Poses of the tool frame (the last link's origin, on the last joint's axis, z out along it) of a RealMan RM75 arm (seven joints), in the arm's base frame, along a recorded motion.
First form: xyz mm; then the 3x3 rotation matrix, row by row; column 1 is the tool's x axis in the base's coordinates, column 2 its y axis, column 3 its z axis. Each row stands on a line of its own.
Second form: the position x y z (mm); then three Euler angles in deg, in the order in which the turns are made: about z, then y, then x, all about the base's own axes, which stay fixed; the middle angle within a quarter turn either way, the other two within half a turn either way. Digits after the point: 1 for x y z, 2 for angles.
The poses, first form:
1:
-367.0 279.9 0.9
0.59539 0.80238 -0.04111
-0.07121 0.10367 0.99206
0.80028 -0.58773 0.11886
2:
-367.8 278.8 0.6
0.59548 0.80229 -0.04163
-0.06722 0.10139 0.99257
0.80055 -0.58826 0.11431
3:
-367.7 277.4 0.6
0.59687 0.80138 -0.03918
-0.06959 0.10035 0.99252
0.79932 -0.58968 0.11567
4:
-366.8 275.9 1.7
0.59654 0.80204 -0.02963
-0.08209 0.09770 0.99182
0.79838 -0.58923 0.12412
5:
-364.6 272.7 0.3
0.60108 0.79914 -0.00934
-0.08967 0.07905 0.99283
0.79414 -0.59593 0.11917
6:
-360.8 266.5 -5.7
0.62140 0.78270 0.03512
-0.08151 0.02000 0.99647
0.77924 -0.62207 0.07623
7:
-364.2 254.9 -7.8
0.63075 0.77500 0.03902
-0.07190 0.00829 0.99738
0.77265 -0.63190 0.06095
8:
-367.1 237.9 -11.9
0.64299 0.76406 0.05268
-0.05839 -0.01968 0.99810
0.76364 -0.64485 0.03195
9:
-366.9 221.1 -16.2
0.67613 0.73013 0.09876
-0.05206 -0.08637 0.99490
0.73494 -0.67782 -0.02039
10:
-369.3 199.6 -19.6
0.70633 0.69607 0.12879
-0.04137 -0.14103 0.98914
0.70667 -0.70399 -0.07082
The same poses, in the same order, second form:
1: -367.0 279.9 0.9 -53.42 -2.36 -83.17
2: -367.8 278.8 0.6 -53.42 -2.39 -83.43
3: -367.7 277.4 0.6 -53.32 -2.25 -83.35
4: -366.8 275.9 1.7 -53.36 -1.70 -82.87
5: -364.6 272.7 0.3 -53.05 -0.54 -83.16
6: -360.8 266.5 -5.7 -51.55 2.01 -85.63
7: -364.2 254.9 -7.8 -50.86 2.24 -86.50
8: -367.1 237.9 -11.9 -49.92 3.02 -88.17
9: -366.9 221.1 -16.2 -47.20 5.67 -91.17
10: -369.3 199.6 -19.6 -44.58 7.40 -94.10
